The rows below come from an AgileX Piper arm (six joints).
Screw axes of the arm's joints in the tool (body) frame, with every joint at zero. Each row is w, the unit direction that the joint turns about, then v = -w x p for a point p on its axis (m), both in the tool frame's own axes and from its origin. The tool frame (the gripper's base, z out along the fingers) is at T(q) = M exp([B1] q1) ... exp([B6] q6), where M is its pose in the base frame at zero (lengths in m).
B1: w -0.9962 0 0.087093 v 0 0.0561 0
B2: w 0 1 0 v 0.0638 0 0.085
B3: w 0 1 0 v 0.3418 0 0.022
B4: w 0 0 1 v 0 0 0
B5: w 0 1 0 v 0.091 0 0
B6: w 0 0 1 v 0 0 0
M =
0.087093 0 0.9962 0.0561
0 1 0 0
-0.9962 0 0.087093 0.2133
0 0 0 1
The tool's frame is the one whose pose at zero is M.
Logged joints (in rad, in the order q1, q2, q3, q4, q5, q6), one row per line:
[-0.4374 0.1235 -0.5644 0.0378 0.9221 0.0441]
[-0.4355 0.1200 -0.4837 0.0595 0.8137 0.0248]
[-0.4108 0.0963 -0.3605 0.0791 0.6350 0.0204]
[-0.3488 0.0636 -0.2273 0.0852 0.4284 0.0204]
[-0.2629 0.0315 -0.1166 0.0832 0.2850 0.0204]
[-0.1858 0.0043 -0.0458 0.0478 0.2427 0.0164]
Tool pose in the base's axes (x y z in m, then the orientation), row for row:
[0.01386 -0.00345 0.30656 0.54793 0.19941 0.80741 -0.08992]
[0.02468 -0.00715 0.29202 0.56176 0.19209 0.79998 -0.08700]
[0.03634 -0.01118 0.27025 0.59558 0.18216 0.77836 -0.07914]
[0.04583 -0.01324 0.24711 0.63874 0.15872 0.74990 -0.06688]
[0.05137 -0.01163 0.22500 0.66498 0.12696 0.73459 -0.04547]
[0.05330 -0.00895 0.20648 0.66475 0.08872 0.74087 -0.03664]
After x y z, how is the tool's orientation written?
As a quaternion, w x y z.
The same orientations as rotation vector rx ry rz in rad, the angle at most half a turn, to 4 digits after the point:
[0.4724 1.9129 -0.2130]
[0.4524 1.8842 -0.2049]
[0.4231 1.8077 -0.1838]
[0.3622 1.7113 -0.1526]
[0.2867 1.6589 -0.1027]
[0.2004 1.6733 -0.0828]

